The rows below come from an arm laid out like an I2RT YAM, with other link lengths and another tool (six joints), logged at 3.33 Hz.
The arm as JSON. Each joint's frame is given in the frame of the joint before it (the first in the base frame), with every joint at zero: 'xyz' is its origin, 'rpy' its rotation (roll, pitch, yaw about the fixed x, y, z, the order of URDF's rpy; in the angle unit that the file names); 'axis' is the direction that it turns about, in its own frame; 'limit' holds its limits. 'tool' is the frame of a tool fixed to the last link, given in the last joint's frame.
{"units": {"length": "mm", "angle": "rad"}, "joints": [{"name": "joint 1", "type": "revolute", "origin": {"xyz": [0.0, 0.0, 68.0], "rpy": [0.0, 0.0, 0.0]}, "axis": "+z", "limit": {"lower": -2.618, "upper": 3.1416}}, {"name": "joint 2", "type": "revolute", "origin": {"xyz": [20.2, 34.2, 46.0], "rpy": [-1.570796, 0.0, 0.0]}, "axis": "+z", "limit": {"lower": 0.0, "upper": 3.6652}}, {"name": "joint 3", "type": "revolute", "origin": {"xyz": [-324.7, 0.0, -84.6], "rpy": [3.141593, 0.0, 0.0]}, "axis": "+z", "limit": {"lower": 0.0, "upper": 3.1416}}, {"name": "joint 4", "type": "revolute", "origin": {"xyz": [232.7, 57.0, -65.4], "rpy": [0.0, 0.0, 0.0]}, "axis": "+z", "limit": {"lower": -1.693, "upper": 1.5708}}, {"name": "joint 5", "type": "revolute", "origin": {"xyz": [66.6, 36.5, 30.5], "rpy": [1.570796, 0.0, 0.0]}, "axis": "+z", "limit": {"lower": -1.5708, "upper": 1.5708}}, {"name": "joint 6", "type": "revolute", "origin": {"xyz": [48.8, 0.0, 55.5], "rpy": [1.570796, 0.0, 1.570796]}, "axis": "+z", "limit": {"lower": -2.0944, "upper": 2.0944}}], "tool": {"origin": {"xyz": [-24.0, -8.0, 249.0], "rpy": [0.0, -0.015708, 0.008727]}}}
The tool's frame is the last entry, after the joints.
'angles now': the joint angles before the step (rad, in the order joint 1, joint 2, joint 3, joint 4, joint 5, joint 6). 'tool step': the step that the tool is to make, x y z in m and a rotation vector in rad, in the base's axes. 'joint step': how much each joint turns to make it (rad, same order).
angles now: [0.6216 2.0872 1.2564 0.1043 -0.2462 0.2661]
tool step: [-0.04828 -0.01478 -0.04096 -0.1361 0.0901 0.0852]
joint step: [0.0252 0.0000 0.0057 -0.1796 -0.0004 -0.0847]
